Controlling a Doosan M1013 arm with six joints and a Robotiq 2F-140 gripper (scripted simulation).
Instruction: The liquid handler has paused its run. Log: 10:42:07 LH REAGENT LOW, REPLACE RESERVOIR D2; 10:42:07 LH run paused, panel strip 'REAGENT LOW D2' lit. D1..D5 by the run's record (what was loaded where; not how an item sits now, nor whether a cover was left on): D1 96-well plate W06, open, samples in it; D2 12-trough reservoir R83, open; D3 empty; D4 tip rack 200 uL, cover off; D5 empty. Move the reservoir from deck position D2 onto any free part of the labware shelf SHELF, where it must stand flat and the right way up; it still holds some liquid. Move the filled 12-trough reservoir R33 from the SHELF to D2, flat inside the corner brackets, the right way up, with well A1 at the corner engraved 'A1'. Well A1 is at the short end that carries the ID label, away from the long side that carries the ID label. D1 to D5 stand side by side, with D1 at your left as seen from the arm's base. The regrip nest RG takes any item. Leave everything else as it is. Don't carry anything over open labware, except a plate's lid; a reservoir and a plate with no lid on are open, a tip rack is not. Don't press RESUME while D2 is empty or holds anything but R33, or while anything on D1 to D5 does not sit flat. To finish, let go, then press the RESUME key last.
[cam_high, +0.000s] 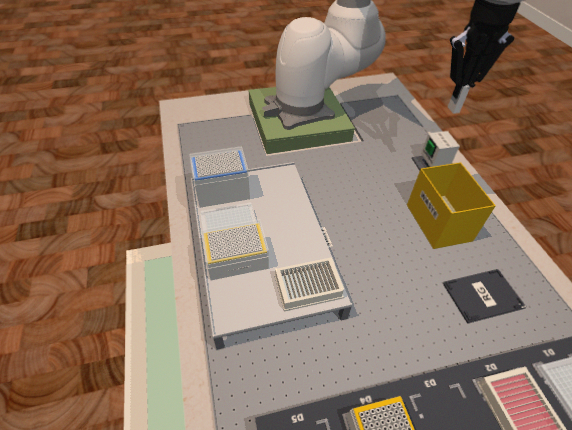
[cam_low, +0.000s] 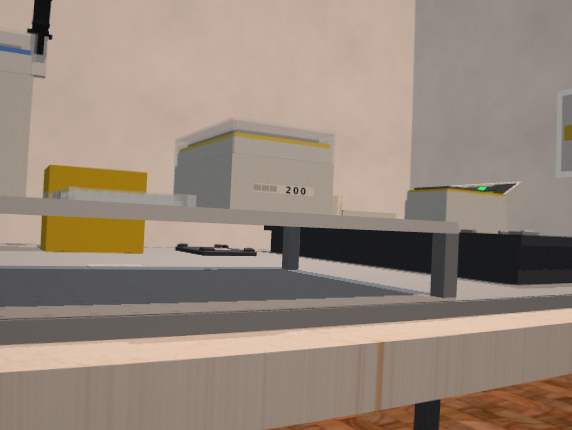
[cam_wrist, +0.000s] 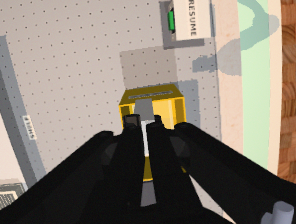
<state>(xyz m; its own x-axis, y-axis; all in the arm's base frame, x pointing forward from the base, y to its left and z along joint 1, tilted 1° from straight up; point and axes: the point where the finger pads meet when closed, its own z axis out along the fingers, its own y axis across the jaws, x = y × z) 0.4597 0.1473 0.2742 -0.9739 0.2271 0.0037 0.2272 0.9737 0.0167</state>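
The key box is 250 mm below my hand, 90 mm to the left of it and 90 mm behind it. Also, from my hand: shelf label (310 mm to the right, 310 mm below, 20 mm ahead); then regrip nest RG (320 mm ahead, 310 mm below, 60 mm to the right); then yellow waste bin (270 mm below, 100 mm ahead, 10 mm to the right).
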